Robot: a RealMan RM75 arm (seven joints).
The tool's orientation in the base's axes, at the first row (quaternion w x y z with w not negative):
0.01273, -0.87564, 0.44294, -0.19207
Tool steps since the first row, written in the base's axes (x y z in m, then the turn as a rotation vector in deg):
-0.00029, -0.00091, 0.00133, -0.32, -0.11, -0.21
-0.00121, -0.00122, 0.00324, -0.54, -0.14, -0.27
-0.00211, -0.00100, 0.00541, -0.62, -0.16, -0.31
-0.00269, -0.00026, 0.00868, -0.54, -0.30, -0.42
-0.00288, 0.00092, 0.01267, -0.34, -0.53, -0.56
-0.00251, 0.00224, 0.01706, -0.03, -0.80, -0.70
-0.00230, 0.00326, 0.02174, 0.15, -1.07, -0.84
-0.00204, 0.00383, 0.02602, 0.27, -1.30, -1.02
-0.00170, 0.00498, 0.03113, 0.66, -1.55, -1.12
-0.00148, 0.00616, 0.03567, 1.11, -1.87, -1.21
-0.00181, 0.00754, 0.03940, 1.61, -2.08, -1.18
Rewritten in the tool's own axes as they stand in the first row. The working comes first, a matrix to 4 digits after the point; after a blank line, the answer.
The tool's axes in the first row as the columns of a matrix, in the base's axes (used below as rounded here):
0.5338, -0.7708, 0.3476
-0.7806, -0.6073, -0.1479
0.3251, -0.1924, -0.9259

0.00099, 0.00052, -0.00120, -0.15, 0.35, 0.10
0.00136, 0.00105, -0.00324, -0.27, 0.55, 0.08
0.00141, 0.00119, -0.00559, -0.31, 0.63, 0.10
0.00159, 0.00056, -0.00893, -0.19, 0.68, 0.25
0.00186, -0.00078, -0.01287, 0.05, 0.69, 0.48
0.00246, -0.00271, -0.01700, 0.38, 0.64, 0.76
0.00330, -0.00439, -0.02141, 0.64, 0.70, 0.99
0.00438, -0.00576, -0.02537, 0.83, 0.78, 1.23
0.00533, -0.00770, -0.03015, 1.20, 0.65, 1.50
0.00600, -0.00946, -0.03445, 1.66, 0.51, 1.78
0.00596, -0.01076, -0.03822, 2.10, 0.25, 1.96

